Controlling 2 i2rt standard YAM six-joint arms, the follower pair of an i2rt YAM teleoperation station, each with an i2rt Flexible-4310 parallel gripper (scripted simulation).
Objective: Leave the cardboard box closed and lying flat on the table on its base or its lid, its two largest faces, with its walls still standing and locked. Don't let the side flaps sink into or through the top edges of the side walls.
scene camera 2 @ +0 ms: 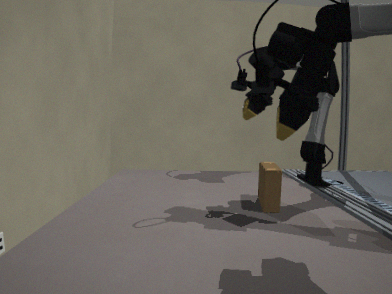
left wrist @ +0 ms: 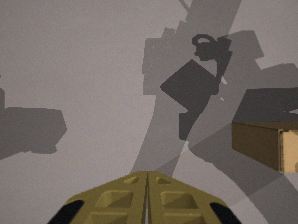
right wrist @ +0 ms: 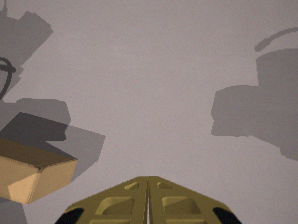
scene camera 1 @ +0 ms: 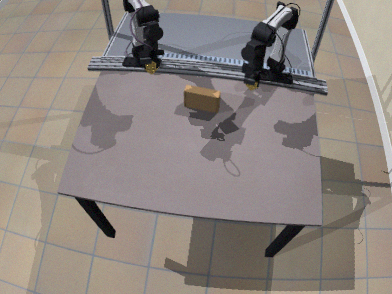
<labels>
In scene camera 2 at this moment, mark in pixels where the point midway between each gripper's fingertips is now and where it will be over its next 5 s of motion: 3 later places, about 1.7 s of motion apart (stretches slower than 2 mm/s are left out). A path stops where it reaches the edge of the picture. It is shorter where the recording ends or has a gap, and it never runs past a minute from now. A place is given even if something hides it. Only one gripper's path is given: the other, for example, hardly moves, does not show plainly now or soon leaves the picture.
My left gripper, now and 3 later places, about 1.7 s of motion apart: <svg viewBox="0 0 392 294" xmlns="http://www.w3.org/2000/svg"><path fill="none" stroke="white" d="M279 139L278 177L275 175L275 179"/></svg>
</labels>
